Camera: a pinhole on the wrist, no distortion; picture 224 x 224 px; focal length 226.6 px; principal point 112.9 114.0 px. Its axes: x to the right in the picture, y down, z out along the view. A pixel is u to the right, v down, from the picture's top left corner.
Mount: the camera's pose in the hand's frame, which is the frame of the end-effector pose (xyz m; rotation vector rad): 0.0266 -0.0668 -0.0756 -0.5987 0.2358 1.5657
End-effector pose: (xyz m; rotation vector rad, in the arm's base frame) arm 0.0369 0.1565 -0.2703 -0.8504 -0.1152 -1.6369
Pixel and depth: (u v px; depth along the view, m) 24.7 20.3 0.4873
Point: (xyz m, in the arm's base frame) 0.2800 0.3014 0.1215
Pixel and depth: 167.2 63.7 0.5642
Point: 0.5035 0.2285 -0.1275
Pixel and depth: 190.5 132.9 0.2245
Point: 0.1659 0.1969 -0.2843
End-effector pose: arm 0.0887 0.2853 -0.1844 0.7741 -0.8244 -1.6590
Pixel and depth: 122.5 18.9 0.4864
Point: -0.1246 0.1835 0.1826
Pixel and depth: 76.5 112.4 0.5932
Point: -0.2010 0.4254 0.2033
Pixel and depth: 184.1 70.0 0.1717
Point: 0.0804 0.2590 -0.1031
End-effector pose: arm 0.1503 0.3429 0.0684 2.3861 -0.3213 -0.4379
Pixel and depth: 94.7 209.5 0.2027
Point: 0.0215 0.3205 0.0386
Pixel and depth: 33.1 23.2 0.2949
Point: 0.1186 0.1725 -0.1236
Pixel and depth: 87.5 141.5 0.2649
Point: 0.0255 0.2489 -0.0032
